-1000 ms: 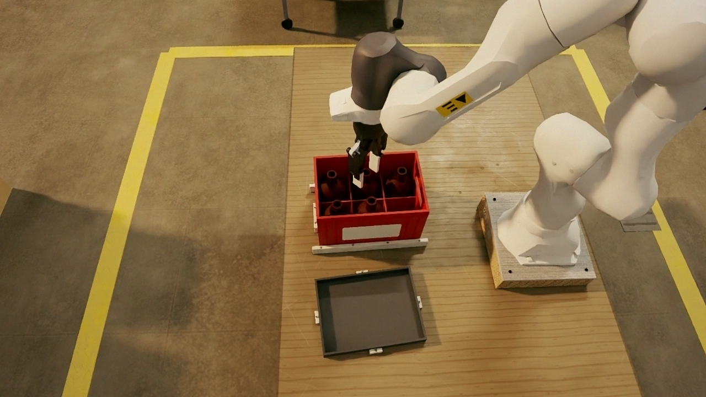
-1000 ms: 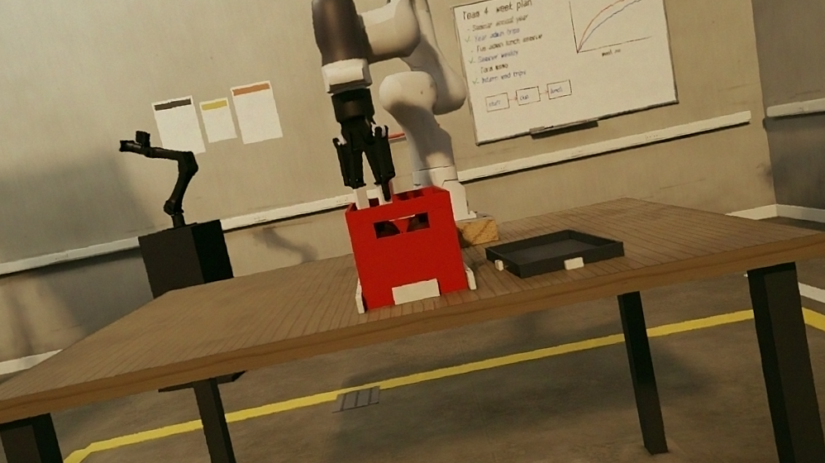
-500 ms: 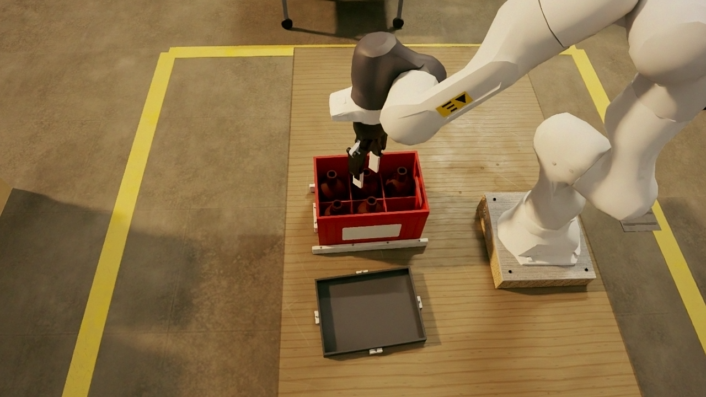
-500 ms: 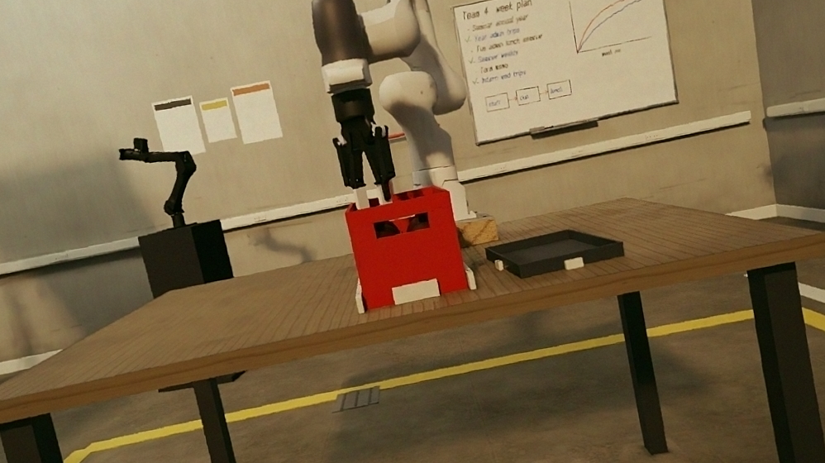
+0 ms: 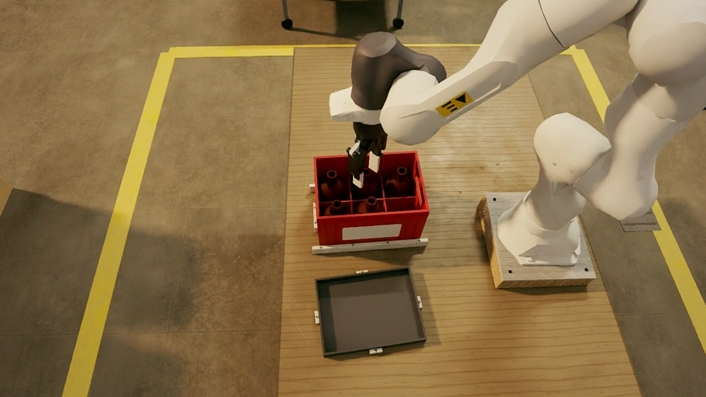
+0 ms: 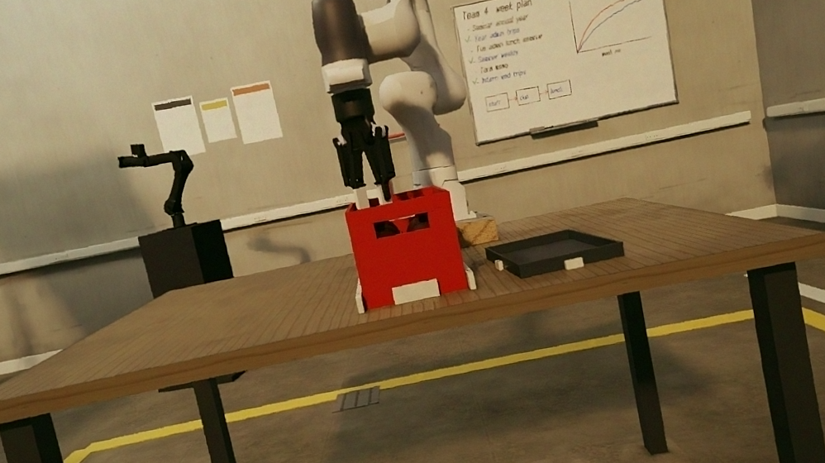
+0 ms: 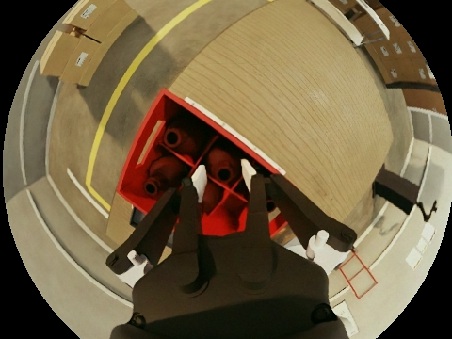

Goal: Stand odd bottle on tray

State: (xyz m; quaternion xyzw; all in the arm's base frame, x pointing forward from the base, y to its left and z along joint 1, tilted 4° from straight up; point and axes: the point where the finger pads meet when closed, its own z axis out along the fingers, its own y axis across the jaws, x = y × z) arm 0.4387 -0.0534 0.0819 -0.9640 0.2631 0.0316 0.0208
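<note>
The crate lies 90 mm below my hand, 40 mm to the left of it and 10 mm behind it. The rest, counted from my hand: glass bottle (80 mm to the left, 80 mm below, 30 mm behind); then dark tray (310 mm to the left, 160 mm below, 60 mm behind).
</note>
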